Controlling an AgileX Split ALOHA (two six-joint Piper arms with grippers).
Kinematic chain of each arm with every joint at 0, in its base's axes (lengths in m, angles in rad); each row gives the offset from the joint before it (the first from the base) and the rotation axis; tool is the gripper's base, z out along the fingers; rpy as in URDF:
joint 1: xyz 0 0 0.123 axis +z
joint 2: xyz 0 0 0 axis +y
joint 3: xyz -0.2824 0 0.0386 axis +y
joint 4: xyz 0.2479 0 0.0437 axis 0.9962 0 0.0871
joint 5: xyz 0 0 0 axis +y
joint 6: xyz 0.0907 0 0.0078 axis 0.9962 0 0.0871
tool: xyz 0 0 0 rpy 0 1.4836 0
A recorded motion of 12 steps. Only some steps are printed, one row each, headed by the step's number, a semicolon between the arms.
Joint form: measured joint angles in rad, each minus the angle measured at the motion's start. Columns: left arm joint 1, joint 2, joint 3, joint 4, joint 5, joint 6; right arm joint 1, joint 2, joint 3, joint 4, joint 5, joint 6.
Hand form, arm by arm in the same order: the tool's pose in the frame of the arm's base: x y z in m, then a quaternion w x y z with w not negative. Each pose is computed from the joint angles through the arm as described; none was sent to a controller.
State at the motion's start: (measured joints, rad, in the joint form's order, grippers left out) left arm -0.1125 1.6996 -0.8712 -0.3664 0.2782 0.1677; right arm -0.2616 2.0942 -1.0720 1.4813 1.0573 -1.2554
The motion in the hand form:
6: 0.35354 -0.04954 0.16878 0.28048 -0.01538 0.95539 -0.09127; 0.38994 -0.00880 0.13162 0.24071 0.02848 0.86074 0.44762
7: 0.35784 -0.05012 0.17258 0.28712 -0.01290 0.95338 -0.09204; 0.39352 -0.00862 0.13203 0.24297 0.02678 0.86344 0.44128
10: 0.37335 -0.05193 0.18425 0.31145 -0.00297 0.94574 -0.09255; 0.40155 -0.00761 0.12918 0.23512 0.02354 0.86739 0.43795
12: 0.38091 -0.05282 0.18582 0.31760 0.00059 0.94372 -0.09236; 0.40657 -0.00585 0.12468 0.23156 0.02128 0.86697 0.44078
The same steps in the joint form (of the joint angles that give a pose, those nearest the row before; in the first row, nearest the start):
6: 0.0000 0.0979 -0.1358 0.0001 0.0171 0.0076; 0.0429 0.0021 -0.0955 -0.0584 -0.0536 0.0765
7: 0.0000 0.1014 -0.1559 -0.0001 0.0201 0.0114; 0.0473 0.0069 -0.1116 -0.0668 -0.0667 0.0844
10: 0.0000 0.1198 -0.2260 0.0000 0.0219 0.0288; 0.0554 0.0341 -0.1561 -0.0965 -0.0693 0.1186
12: 0.0000 0.1387 -0.2585 0.0000 0.0231 0.0354; 0.0618 0.0591 -0.1810 -0.0979 -0.0646 0.1230

